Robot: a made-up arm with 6 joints.
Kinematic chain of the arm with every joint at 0, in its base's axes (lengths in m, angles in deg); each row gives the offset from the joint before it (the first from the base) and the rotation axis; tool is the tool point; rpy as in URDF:
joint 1: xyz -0.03 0 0.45 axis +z
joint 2: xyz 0 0.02 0 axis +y
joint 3: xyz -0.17 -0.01 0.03 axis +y
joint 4: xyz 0.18 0.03 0.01 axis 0.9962 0 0.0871
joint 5: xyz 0.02 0 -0.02 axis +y
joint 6: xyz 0.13 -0.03 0.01 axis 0.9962 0 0.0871
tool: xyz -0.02 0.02 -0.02 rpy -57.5 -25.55 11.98
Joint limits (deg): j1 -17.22..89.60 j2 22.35..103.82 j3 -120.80..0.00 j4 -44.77..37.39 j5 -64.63..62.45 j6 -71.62..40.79
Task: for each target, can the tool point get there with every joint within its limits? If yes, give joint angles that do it. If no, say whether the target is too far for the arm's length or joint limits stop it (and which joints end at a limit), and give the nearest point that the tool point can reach.
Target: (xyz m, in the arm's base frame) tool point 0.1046 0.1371 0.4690
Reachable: yes | joints 34.02 48.23 -21.16 28.79 -14.63 18.65
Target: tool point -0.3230 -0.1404 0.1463
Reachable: no: joint limits stop it (at a limit: joint 2, joint 3, joint 4) | nearest point -0.1265 -0.0463 0.3418 | short by 0.293 m
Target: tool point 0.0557 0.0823 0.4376
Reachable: yes | joints 71.36 36.82 -20.39 -32.48 50.16 -56.48
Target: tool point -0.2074 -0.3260 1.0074
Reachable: no: too far | nearest point -0.1486 -0.2179 0.8318 | short by 0.214 m
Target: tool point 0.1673 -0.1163 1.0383
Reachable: no: too far | nearest point 0.1220 -0.0511 0.8732 | short by 0.183 m
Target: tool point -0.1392 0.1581 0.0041
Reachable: no: joint limits stop it (at a limit: joint 1, joint 2, joint 4) | nearest point -0.0803 0.1150 0.2983 | short by 0.303 m
